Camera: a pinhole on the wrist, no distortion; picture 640 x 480 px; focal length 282.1 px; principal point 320.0 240.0 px. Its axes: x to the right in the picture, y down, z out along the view. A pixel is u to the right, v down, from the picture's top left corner.
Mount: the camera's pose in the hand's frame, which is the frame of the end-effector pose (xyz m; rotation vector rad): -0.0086 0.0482 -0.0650 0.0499 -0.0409 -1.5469
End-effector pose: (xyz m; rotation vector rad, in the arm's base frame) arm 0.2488 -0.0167 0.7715 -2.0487 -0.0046 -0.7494
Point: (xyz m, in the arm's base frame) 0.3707 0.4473 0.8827
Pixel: 552.7 273.5
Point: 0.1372 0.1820 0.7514
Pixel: 594.5 16.3
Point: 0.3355 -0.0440 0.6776
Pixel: 171.3 350.6
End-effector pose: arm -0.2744 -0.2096 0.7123 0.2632 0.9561 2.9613
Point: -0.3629 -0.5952 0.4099
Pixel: behind the camera
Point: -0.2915 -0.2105 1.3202
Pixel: 159.5 322.8
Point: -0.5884 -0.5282 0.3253
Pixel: behind the camera
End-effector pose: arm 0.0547 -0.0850 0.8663 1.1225 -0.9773 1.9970
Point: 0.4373 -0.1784 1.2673
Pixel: 595.8 368.9
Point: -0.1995 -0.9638 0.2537
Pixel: outside the picture
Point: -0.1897 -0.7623 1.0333
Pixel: 100.8 333.7
